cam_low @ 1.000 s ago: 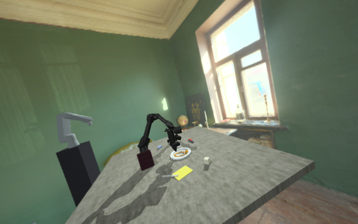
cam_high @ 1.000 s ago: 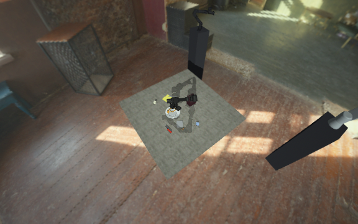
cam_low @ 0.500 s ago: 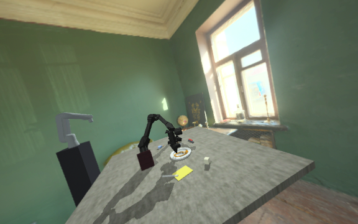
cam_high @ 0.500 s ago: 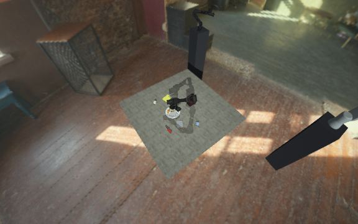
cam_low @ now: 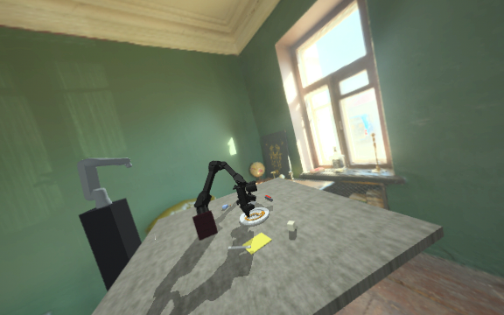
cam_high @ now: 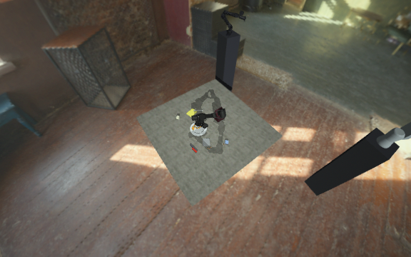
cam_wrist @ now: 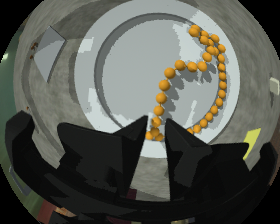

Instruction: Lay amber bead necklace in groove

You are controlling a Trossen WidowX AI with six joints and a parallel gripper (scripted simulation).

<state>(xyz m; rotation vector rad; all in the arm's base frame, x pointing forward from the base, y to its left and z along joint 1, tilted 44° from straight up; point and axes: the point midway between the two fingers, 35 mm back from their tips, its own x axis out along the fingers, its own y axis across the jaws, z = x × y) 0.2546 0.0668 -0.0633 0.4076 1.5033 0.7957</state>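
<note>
My gripper tip is now 4 cm short of the board, 1 cm to the right of it and 1 cm above it. Round my gripper tip: grey square (21 cm to the left, 5 cm ahead, 1 cm below); then white stick (25 cm to the right, 9 cm behind, 1 cm below); then yellow card (26 cm to the right, 1 cm below, 1 cm behind).
</note>
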